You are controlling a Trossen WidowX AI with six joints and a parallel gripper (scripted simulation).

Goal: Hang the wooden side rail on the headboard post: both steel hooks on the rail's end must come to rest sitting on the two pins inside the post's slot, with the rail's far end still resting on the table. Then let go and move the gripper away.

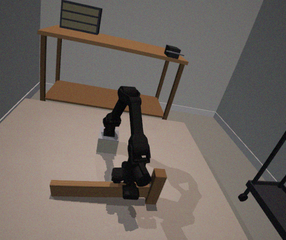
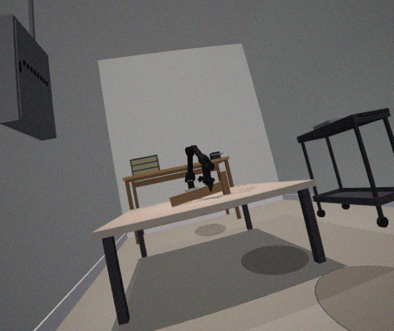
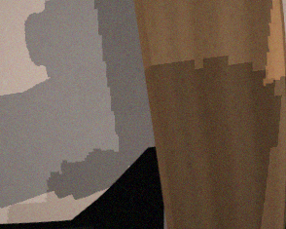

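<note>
Right now the headboard post is 120 mm to the left of my gripper tip and 50 mm above it.
</note>
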